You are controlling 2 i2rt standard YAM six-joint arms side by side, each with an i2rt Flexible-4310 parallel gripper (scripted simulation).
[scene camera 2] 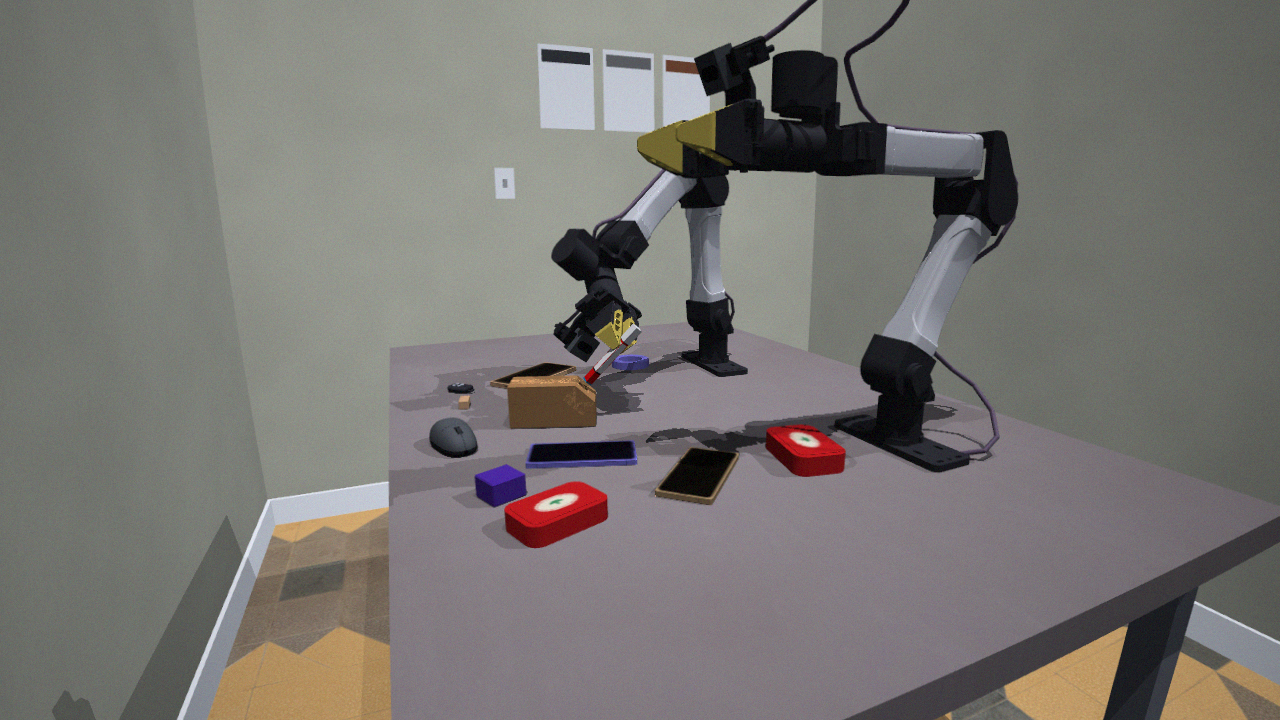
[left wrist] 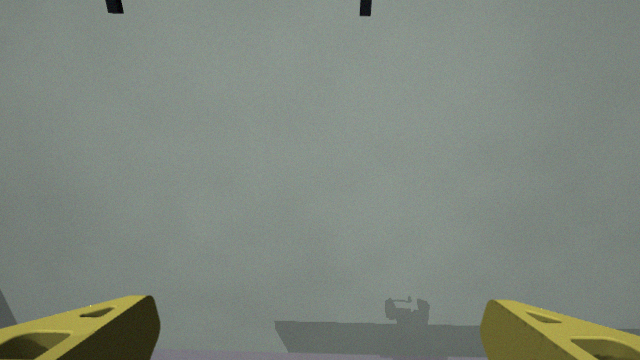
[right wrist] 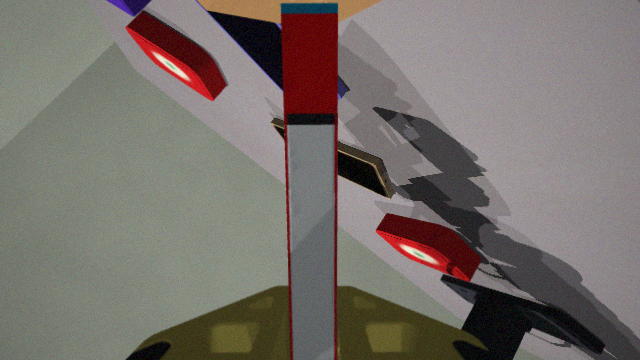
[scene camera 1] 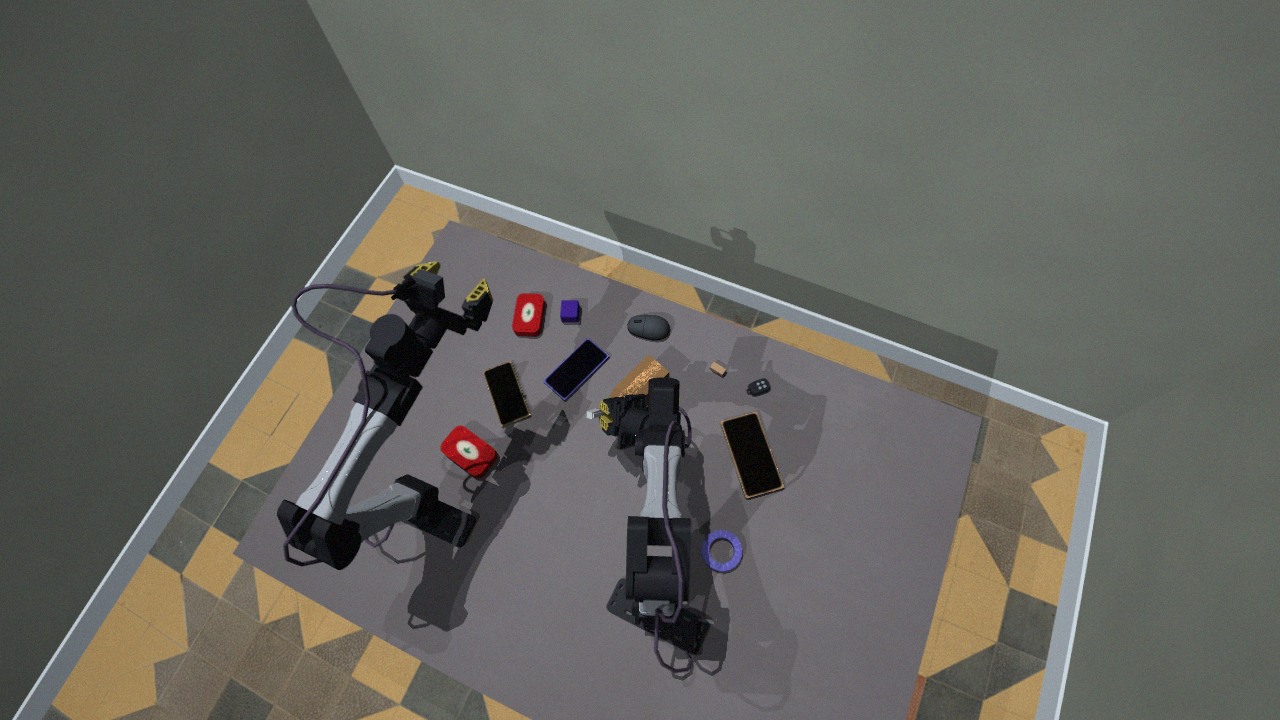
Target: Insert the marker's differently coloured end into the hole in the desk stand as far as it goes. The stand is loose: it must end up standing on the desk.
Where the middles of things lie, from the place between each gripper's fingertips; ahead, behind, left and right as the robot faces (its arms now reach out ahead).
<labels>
Now: right hand (scene camera 2: 619,349) 1 cm short of the marker (scene camera 2: 632,333) and 1 cm above it. Also, from my right hand: mouse (scene camera 2: 453,437): 26 cm ahead, 11 cm below, 2 cm to the left; then brown desk stand (scene camera 2: 537,401): 10 cm ahead, 9 cm below, 3 cm to the right; then phone (scene camera 1: 758,474): 31 cm to the right, 12 cm below, 6 cm ahead.
Now: left hand (scene camera 2: 655,138) 40 mm past the marker, 280 mm to the left of it and 300 mm above it. Also, from my left hand: mouse 210 mm ahead, 260 mm to the right, 390 mm below; then brown desk stand 40 mm ahead, 310 mm to the right, 370 mm below; then phone 10 mm ahead, 590 mm to the right, 400 mm below.
</labels>
